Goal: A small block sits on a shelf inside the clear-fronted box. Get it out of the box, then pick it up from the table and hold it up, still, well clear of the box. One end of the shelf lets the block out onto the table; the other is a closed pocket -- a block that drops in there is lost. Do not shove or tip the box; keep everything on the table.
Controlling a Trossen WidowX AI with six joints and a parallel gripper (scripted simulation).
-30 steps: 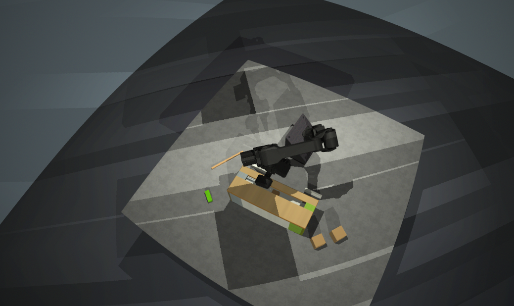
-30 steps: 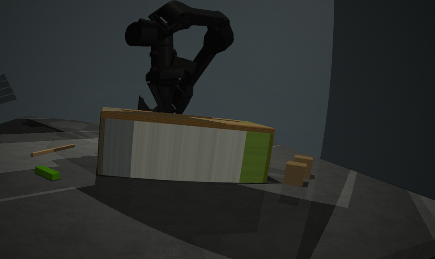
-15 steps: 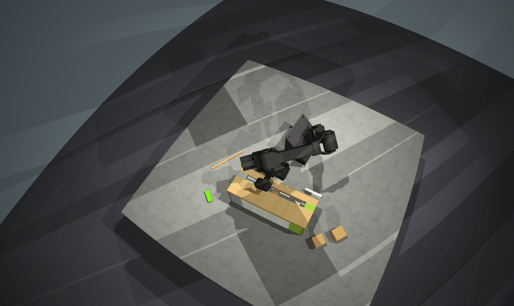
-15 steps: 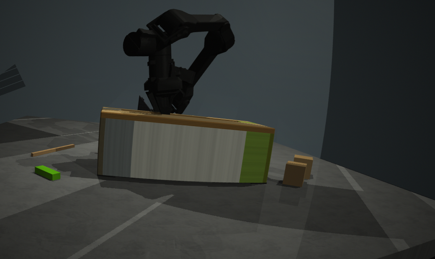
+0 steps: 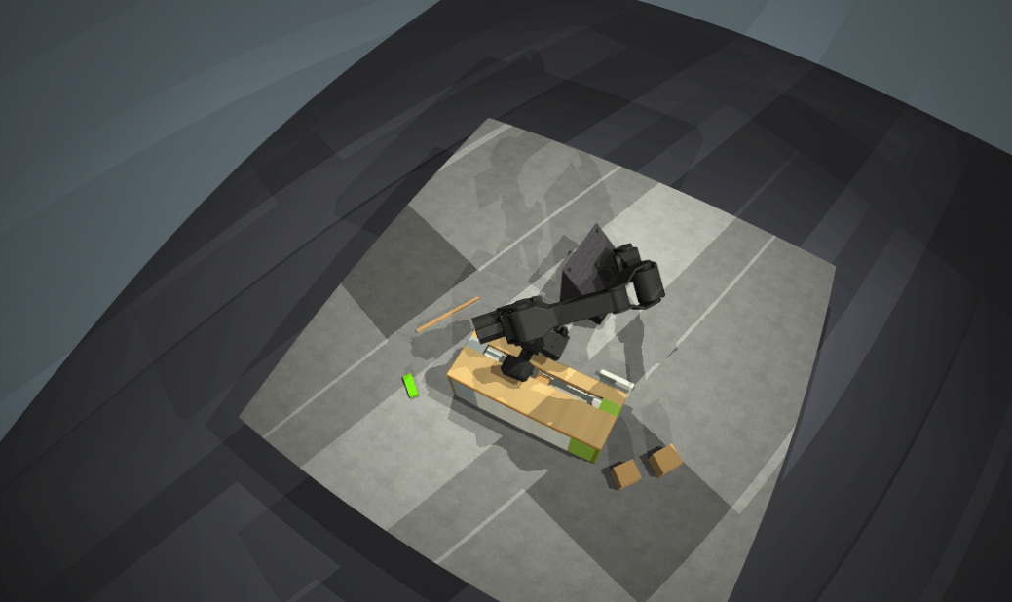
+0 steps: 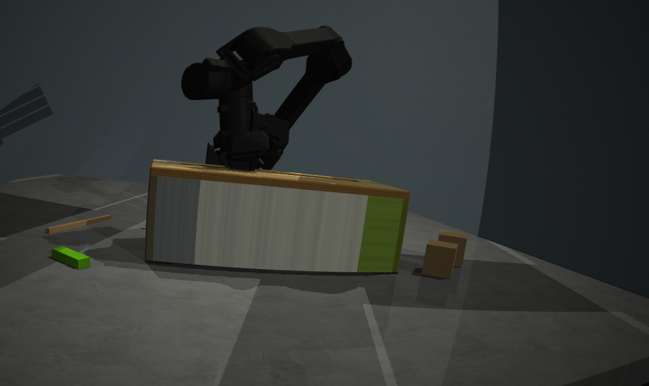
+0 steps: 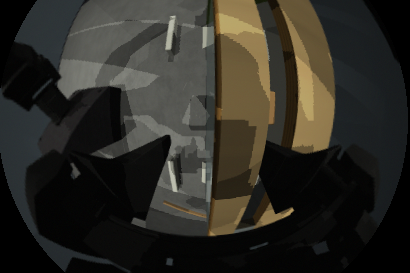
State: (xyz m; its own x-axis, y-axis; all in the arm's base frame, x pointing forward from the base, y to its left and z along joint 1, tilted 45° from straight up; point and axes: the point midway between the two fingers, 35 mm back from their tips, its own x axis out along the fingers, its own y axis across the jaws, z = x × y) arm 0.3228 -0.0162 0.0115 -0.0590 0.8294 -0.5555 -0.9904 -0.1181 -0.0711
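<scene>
My gripper tip is now 40 mm to the right of the tan block and 40 mm short of it. The rest, counted from my gripper tip: thin wooden stick (290 mm to the right, 80 mm below); then box (40 mm to the left, 30 mm below, 30 mm ahead).
</scene>
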